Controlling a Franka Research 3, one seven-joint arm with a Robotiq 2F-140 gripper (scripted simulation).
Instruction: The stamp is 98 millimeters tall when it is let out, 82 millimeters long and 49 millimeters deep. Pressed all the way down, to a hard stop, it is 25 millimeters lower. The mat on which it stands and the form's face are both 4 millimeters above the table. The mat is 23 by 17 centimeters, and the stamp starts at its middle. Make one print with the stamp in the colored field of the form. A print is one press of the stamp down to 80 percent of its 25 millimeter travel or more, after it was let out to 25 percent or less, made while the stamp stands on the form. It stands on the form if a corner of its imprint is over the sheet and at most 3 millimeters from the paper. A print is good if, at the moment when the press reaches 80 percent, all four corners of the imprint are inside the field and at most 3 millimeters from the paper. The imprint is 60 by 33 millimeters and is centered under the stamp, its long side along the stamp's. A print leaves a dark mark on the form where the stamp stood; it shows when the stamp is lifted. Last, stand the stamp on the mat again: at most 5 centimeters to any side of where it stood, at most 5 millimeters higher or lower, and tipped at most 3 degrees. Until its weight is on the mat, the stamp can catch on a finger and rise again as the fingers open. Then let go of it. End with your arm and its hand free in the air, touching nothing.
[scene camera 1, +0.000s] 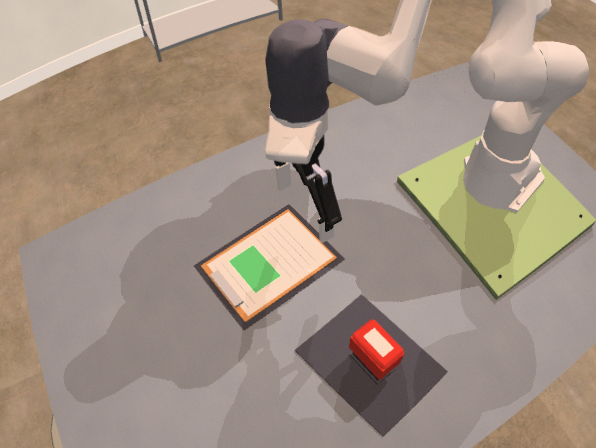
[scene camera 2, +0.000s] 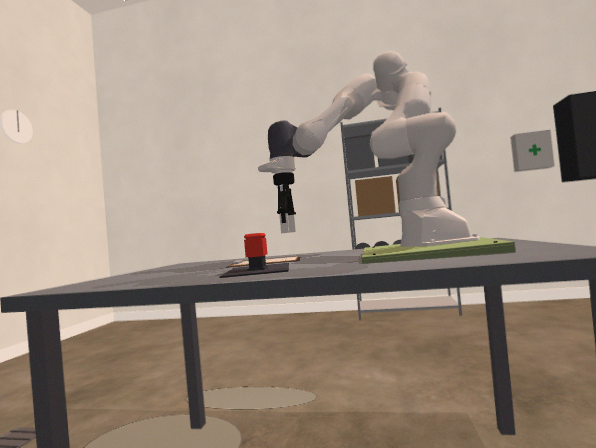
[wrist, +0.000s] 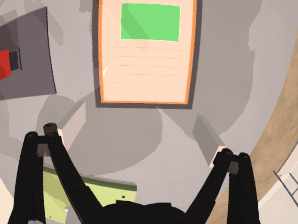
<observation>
In view: the gripper (scene camera 1: 304, 211), a red stamp (scene camera 1: 371, 344) and a clipboard (scene camera 1: 258, 271).
The gripper also shows in scene camera 2 (scene camera 2: 288, 232) and in the wrist view (wrist: 141, 117). The clipboard also shows in the wrist view (wrist: 139, 61).
</observation>
